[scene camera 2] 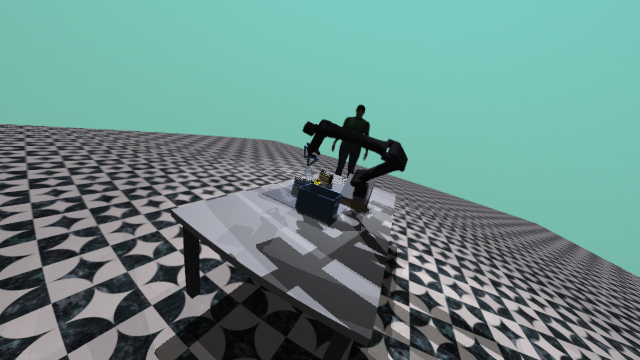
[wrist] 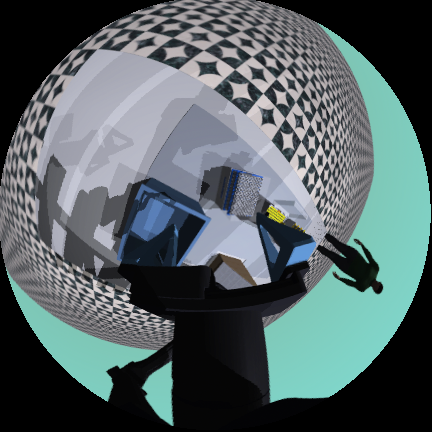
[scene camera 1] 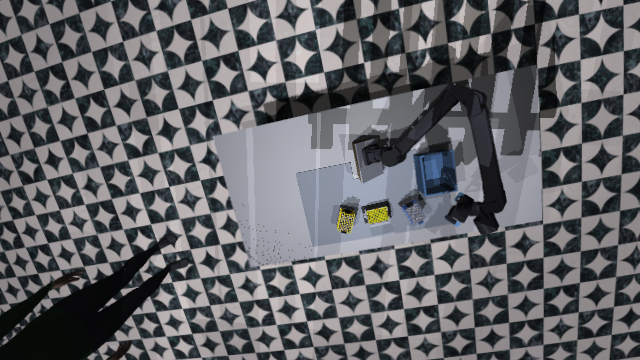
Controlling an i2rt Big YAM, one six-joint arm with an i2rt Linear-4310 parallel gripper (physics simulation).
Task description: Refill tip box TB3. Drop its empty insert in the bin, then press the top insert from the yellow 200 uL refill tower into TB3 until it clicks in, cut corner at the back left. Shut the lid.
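Observation:
My gripper (scene camera 1: 459, 210) (scene camera 2: 311, 155) (wrist: 214, 222) is open and empty, high above the table beside the blue bin. A low box with a yellow grid (scene camera 1: 377, 215) (scene camera 2: 316, 182) (wrist: 276, 214), apparently TB3, stands on the mat; its label is not legible and its lid's position is unclear. The taller yellow refill tower (scene camera 1: 346, 220) (scene camera 2: 326, 177) (wrist: 299, 228) stands beside it, partly hidden in the wrist view. The blue bin (scene camera 1: 436, 172) (scene camera 2: 318, 201) (wrist: 162, 220) stands nearer the arm's elbow; its contents cannot be made out clearly.
A blue-edged grey tower (scene camera 1: 414, 211) (wrist: 245, 194) stands between TB3 and the gripper. The mat (scene camera 1: 320, 200) (wrist: 195, 130) lies on the white table (scene camera 1: 232, 160) (scene camera 2: 225, 215). The arm's base stands on a grey block (scene camera 1: 367, 172) (wrist: 231, 277) behind the boxes. A person (scene camera 2: 356, 125) stands beyond the table.

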